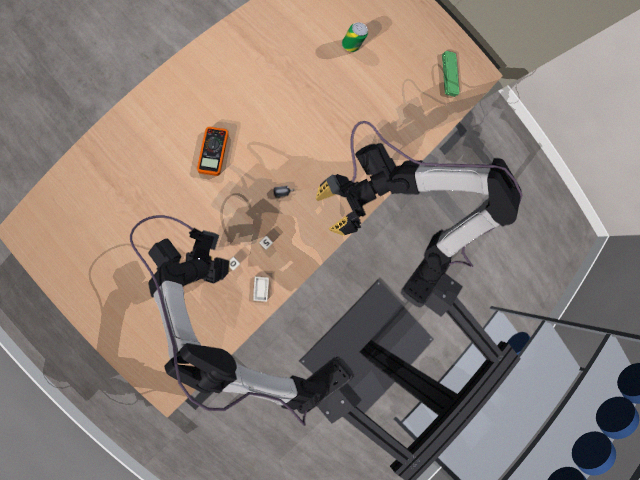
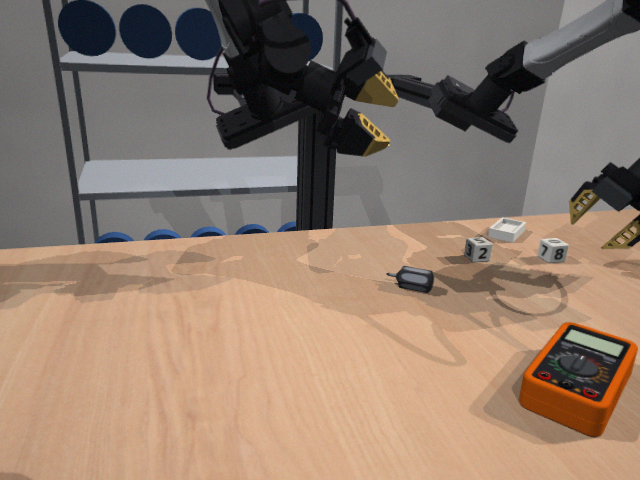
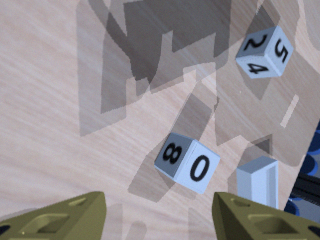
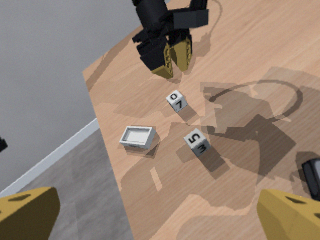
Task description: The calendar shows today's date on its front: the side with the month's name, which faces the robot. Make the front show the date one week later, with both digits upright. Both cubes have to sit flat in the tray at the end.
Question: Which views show the right gripper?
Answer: Image 1, image 2 and image 4 only.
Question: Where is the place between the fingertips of the right gripper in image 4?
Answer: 158,196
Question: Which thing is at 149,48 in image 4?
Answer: The left gripper.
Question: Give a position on a small dark tool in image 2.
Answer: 411,278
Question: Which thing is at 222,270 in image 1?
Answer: The left gripper.
